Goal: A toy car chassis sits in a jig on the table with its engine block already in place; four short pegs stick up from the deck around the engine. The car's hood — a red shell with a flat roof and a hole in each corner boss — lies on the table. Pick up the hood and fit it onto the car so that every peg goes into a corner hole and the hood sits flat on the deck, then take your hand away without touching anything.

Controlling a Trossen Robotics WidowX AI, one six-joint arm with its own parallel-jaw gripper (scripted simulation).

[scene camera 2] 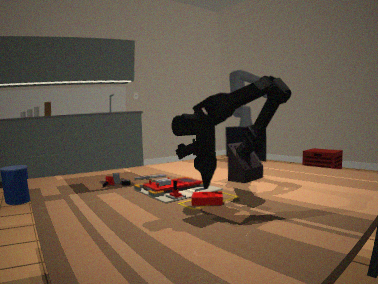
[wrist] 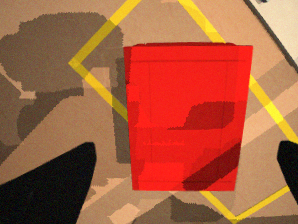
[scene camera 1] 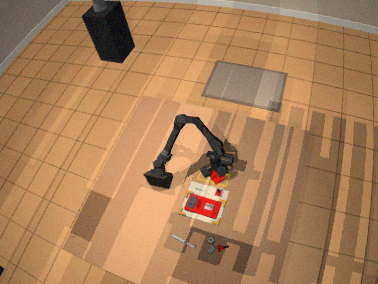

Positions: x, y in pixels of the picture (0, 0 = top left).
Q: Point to a red hood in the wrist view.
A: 186, 101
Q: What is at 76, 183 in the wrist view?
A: My gripper.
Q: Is my gripper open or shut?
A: Open.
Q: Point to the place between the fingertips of my gripper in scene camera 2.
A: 206, 185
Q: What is my gripper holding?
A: Nothing.
